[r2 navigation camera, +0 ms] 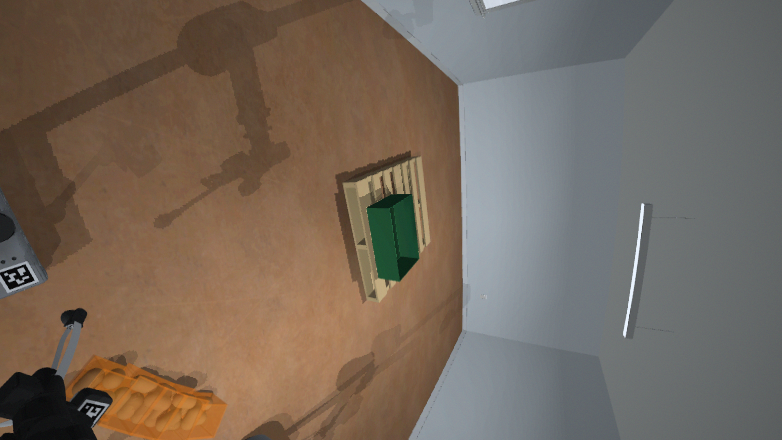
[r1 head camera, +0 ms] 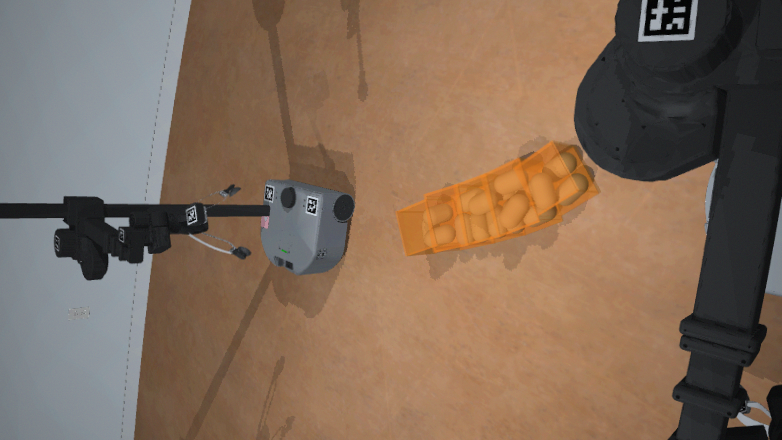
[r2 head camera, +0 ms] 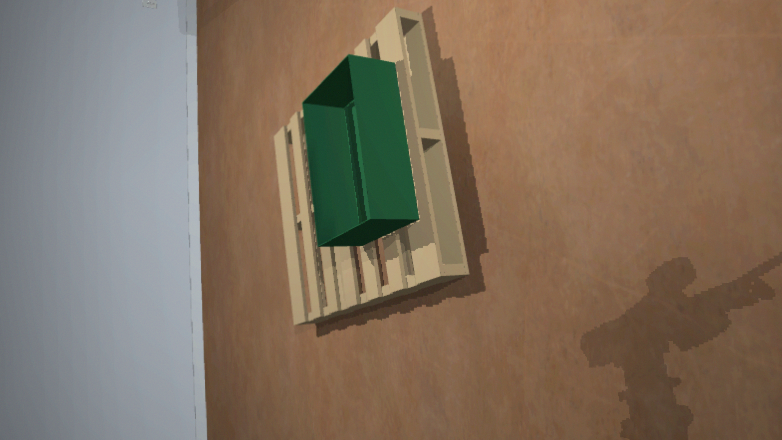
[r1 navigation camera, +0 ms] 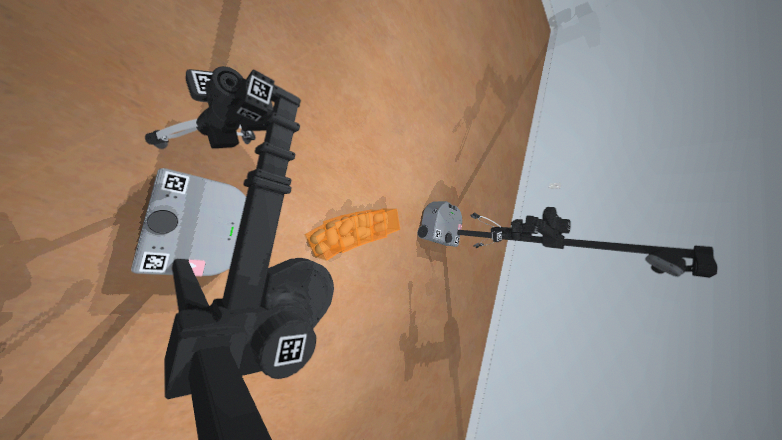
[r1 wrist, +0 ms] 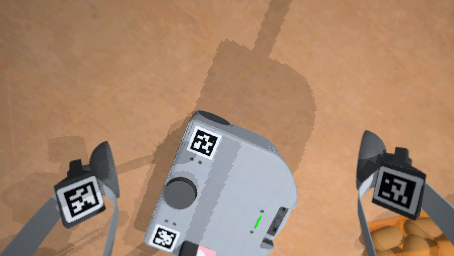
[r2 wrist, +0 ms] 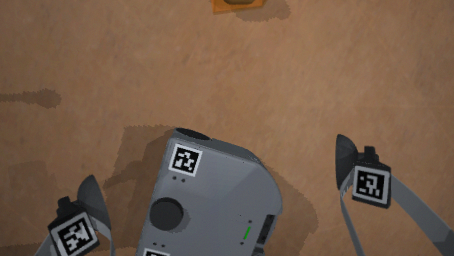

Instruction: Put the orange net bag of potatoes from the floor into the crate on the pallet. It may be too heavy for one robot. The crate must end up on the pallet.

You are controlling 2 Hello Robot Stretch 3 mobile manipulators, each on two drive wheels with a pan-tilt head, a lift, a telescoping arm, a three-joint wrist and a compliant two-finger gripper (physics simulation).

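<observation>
The orange net bag of potatoes (r1 head camera: 497, 199) (r1 navigation camera: 352, 232) (r1 wrist: 410, 240) (r2 navigation camera: 153, 404) (r2 wrist: 237, 5) lies on the floor between the two robots. The green crate (r2 head camera: 382, 136) (r2 navigation camera: 385, 240) is upright on the wooden pallet (r2 head camera: 429, 262) (r2 navigation camera: 356, 190), and the inside that shows holds no bag. My r1 gripper (r1 navigation camera: 202, 136) (r1 wrist: 237, 165) is open and empty, high beside r1's own base and apart from the bag. My r2 gripper (r1 head camera: 236, 221) (r1 navigation camera: 476, 230) (r2 wrist: 218, 181) is open and empty, raised over r2's side, apart from the bag. The crate does not show in r1's views.
The r2 base (r1 head camera: 306, 235) (r1 navigation camera: 440, 221) (r2 wrist: 215, 200) stands near one end of the bag. The r1 base (r1 navigation camera: 196, 224) (r1 wrist: 225, 190) stands beyond the other end. A pale wall (r1 head camera: 71, 109) (r1 navigation camera: 628, 136) rises behind r2. Another wall (r2 head camera: 98, 218) (r2 navigation camera: 535, 218) stands behind the pallet.
</observation>
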